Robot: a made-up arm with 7 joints.
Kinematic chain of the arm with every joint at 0, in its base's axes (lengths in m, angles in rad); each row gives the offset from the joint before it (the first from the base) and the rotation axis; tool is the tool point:
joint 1: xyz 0 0 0.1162 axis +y
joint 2: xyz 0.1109 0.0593 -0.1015 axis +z
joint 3: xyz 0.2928 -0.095 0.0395 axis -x
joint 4: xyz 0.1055 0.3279 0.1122 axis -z
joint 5: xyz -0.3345 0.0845 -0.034 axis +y
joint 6: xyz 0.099 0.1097 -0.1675 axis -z
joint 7: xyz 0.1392 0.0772 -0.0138 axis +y
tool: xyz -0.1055 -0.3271 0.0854
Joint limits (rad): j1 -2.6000..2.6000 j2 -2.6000..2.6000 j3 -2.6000..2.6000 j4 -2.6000..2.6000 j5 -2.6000..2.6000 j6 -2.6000..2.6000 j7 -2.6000..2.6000
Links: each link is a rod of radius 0.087 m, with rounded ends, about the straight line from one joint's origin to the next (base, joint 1, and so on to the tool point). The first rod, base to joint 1, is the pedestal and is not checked.
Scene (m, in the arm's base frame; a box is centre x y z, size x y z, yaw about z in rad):
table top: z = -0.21
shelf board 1: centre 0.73 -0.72 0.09 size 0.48 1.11 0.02 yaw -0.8
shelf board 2: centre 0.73 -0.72 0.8 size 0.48 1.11 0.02 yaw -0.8
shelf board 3: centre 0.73 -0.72 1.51 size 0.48 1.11 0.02 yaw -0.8
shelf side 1: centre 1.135 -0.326 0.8 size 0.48 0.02 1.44 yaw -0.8
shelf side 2: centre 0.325 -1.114 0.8 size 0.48 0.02 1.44 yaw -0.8
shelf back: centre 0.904 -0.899 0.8 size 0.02 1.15 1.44 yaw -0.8
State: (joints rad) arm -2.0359 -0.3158 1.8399 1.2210 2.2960 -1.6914 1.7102
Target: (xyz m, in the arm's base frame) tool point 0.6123 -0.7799 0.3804
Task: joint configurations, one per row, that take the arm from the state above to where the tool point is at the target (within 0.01 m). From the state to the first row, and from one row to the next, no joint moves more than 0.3 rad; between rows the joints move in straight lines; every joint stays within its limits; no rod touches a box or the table.
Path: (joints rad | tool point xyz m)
1: -2.2805 -0.2685 1.7222 0.9523 2.2051 -1.5648 1.5788 | 0.5800 -0.4411 1.1109
2: -2.5252 -0.2211 1.6045 0.6836 2.1142 -1.4382 1.4474 | 0.4278 -0.3080 1.0861
3: -2.4979 -0.1762 1.7283 0.4626 2.0613 -1.2257 1.3619 | 0.4852 -0.4098 0.8340
4: -2.4707 -0.1312 1.8521 0.2416 2.0084 -1.0132 1.2765 | 0.4369 -0.4680 0.5849
5: -2.4435 -0.0862 1.9759 0.0206 1.9556 -0.8007 1.1911 | 0.3098 -0.4684 0.3804
6: -2.3199 -0.1746 2.0532 0.2212 1.9821 -0.9647 1.2856 | 0.4379 -0.5592 0.3961
7: -2.1963 -0.2629 2.1305 0.4217 2.0086 -1.1288 1.3800 | 0.5412 -0.6640 0.3959
8: -2.0728 -0.3512 2.2078 0.6223 2.0352 -1.2928 1.4745 | 0.6123 -0.7799 0.3804

